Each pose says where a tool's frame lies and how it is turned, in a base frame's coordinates. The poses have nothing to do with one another.
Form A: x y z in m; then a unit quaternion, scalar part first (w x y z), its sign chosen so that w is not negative.
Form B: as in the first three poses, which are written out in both.
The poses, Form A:
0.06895, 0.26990, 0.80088, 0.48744, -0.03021, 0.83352, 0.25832
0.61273, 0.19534, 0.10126, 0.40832, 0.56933, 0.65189, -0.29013
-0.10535, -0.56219, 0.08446, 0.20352, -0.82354, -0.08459, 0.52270
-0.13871, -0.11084, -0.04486, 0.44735, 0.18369, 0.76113, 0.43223
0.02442, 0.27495, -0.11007, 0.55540, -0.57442, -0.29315, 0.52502
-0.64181, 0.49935, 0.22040, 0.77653, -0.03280, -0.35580, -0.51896
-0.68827, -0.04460, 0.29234, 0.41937, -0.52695, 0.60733, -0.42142
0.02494, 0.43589, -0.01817, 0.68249, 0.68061, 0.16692, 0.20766
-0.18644, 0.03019, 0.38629, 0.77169, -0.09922, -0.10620, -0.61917
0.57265, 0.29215, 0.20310, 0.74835, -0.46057, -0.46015, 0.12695
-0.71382, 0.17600, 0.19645, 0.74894, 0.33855, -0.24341, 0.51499
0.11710, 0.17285, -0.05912, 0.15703, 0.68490, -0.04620, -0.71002
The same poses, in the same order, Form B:
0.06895, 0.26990, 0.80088, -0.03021, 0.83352, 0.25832, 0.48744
0.61273, 0.19534, 0.10126, 0.56933, 0.65189, -0.29013, 0.40832
-0.10535, -0.56219, 0.08446, -0.82354, -0.08459, 0.52270, 0.20352
-0.13871, -0.11084, -0.04486, 0.18369, 0.76113, 0.43223, 0.44735
0.02442, 0.27495, -0.11007, -0.57442, -0.29315, 0.52502, 0.55540
-0.64181, 0.49935, 0.22040, -0.03280, -0.35580, -0.51896, 0.77653
-0.68827, -0.04460, 0.29234, -0.52695, 0.60733, -0.42142, 0.41937
0.02494, 0.43589, -0.01817, 0.68061, 0.16692, 0.20766, 0.68249
-0.18644, 0.03019, 0.38629, -0.09922, -0.10620, -0.61917, 0.77169
0.57265, 0.29215, 0.20310, -0.46057, -0.46015, 0.12695, 0.74835
-0.71382, 0.17600, 0.19645, 0.33855, -0.24341, 0.51499, 0.74894
0.11710, 0.17285, -0.05912, 0.68490, -0.04620, -0.71002, 0.15703

